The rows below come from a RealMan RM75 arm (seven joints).
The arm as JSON. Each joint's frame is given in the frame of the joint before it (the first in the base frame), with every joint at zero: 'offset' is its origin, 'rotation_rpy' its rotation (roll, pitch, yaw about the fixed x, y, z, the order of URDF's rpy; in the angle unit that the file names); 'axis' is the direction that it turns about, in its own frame. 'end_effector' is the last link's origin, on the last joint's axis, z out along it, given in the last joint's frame.
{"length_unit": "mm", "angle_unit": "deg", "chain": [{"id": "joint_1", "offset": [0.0, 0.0, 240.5], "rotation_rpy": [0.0, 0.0, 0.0], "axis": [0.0, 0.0, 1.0]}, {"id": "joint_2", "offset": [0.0, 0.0, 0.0], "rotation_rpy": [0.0, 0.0, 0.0], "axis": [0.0, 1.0, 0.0]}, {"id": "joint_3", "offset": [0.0, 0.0, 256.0], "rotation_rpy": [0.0, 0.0, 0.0], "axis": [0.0, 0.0, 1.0]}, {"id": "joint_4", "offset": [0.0, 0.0, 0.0], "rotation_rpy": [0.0, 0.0, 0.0], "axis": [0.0, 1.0, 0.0]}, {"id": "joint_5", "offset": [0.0, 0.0, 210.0], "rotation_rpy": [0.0, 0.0, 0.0], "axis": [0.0, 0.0, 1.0]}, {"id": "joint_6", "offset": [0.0, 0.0, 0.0], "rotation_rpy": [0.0, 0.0, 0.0], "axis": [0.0, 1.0, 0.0]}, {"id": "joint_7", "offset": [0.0, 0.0, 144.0], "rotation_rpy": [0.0, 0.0, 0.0], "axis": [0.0, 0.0, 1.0]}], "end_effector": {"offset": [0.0, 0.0, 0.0], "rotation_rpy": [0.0, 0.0, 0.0]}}
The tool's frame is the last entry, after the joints.
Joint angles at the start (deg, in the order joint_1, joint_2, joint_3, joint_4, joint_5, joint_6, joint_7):
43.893, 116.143, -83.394, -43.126, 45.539, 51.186, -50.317
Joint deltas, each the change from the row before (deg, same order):
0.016, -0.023, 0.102, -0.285, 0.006, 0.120, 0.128
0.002, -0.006, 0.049, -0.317, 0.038, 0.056, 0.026
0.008, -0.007, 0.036, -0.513, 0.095, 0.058, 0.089
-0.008, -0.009, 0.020, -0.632, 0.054, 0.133, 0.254
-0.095, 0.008, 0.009, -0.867, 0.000, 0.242, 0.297
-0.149, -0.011, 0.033, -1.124, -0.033, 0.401, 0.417
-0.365, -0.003, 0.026, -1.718, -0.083, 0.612, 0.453
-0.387, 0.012, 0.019, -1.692, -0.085, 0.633, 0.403
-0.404, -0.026, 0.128, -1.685, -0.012, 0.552, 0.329
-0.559, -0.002, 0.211, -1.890, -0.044, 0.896, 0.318
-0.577, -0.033, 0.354, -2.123, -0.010, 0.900, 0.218
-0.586, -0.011, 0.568, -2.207, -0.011, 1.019, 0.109
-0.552, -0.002, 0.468, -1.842, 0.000, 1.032, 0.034
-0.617, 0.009, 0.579, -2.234, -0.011, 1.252, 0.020
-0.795, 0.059, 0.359, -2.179, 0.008, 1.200, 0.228
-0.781, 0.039, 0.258, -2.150, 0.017, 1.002, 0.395
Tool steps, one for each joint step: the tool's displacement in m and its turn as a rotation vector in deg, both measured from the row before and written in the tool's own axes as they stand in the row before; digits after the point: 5 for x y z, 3 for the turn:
-0.00141, -0.00025, -0.00082, 0.021, -0.208, 0.042
-0.00160, -0.00007, -0.00073, 0.034, -0.263, -0.089
-0.00270, 0.00000, -0.00112, 0.051, -0.446, -0.116
-0.00297, 0.00010, -0.00134, 0.041, -0.451, -0.044
-0.00318, 0.00034, -0.00169, 0.020, -0.486, -0.100
-0.00369, 0.00035, -0.00231, 0.002, -0.544, -0.084
-0.00443, 0.00063, -0.00342, 0.004, -0.726, -0.238
-0.00406, 0.00083, -0.00334, -0.027, -0.672, -0.265
-0.00410, 0.00018, -0.00372, 0.067, -0.793, -0.201
-0.00326, 0.00063, -0.00422, -0.104, -0.661, -0.155
-0.00424, 0.00003, -0.00520, 0.026, -0.899, -0.262
-0.00441, -0.00029, -0.00581, 0.043, -0.972, -0.257
-0.00282, 0.00010, -0.00491, -0.081, -0.644, -0.232
-0.00371, 0.00018, -0.00608, -0.066, -0.789, -0.363
-0.00206, 0.00106, -0.00548, -0.143, -0.590, -0.136
-0.00225, 0.00097, -0.00541, -0.012, -0.641, -0.058

